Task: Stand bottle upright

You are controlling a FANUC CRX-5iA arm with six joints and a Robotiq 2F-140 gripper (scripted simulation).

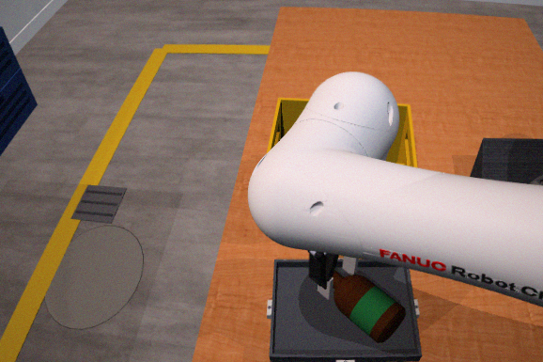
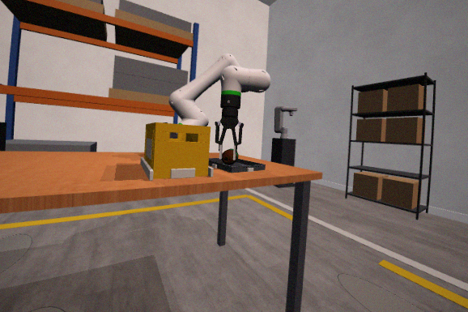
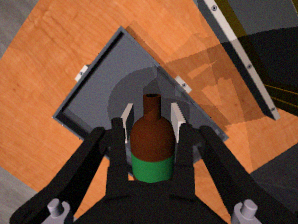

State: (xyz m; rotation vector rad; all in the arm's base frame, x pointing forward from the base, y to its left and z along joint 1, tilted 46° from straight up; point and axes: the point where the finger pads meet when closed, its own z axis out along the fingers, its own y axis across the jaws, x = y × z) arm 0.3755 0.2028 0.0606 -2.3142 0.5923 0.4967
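My hand is 4 cm past the bottle, 3 cm to the right of it and 3 cm above it. Also, from my hand: yellow crate 25 cm to the right, 3 cm ahead, 2 cm above; then tray 6 cm below, 4 cm to the left, 2 cm behind.
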